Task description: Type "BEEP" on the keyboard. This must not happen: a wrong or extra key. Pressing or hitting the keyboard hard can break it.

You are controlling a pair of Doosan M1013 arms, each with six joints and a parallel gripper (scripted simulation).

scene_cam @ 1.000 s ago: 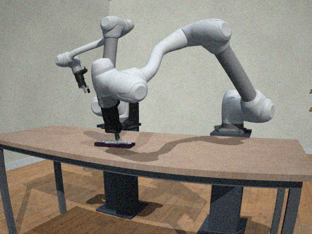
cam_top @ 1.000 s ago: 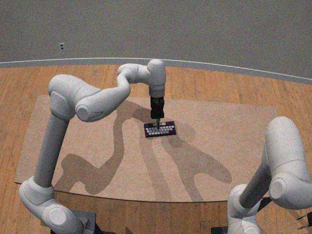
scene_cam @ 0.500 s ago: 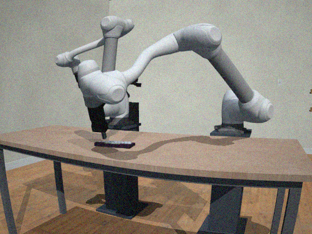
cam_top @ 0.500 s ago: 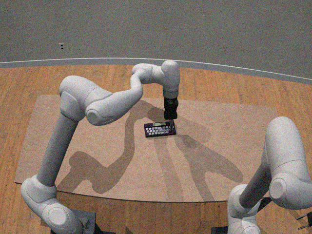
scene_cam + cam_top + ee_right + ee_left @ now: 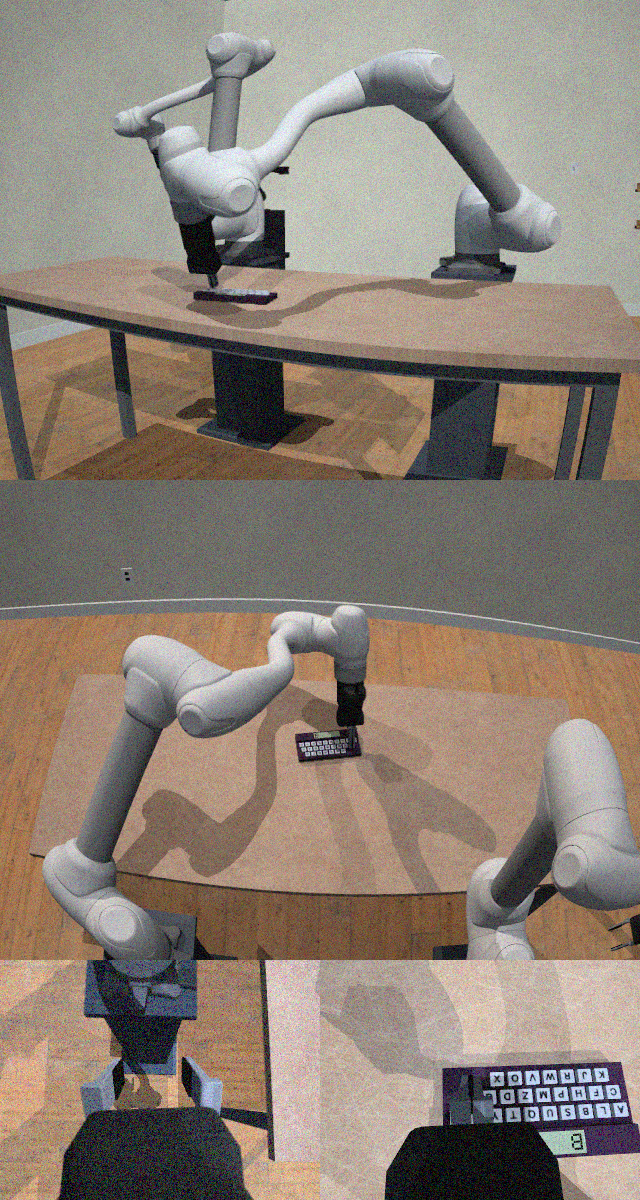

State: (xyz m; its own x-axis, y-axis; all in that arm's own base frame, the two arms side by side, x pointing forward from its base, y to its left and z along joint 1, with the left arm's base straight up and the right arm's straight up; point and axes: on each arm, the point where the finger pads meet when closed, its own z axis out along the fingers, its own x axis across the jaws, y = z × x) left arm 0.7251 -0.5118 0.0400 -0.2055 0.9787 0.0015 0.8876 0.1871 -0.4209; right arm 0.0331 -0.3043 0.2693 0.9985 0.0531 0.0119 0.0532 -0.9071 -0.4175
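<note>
My left hand is 20 mm above the e key. Also, from my left hand: p key: 80 mm to the left, 20 mm below, 20 mm behind.
</note>
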